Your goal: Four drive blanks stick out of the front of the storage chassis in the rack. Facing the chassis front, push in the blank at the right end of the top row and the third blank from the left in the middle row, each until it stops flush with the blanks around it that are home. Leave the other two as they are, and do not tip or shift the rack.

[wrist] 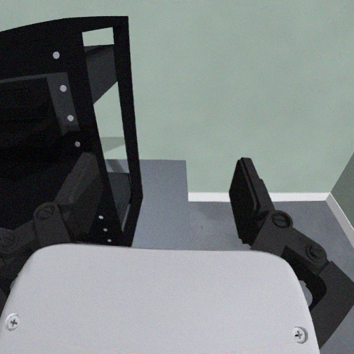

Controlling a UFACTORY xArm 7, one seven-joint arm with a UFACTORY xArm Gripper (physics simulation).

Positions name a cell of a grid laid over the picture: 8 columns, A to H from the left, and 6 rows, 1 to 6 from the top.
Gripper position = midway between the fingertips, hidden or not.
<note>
In view: my gripper (D3) and a black rack (B2).
</note>
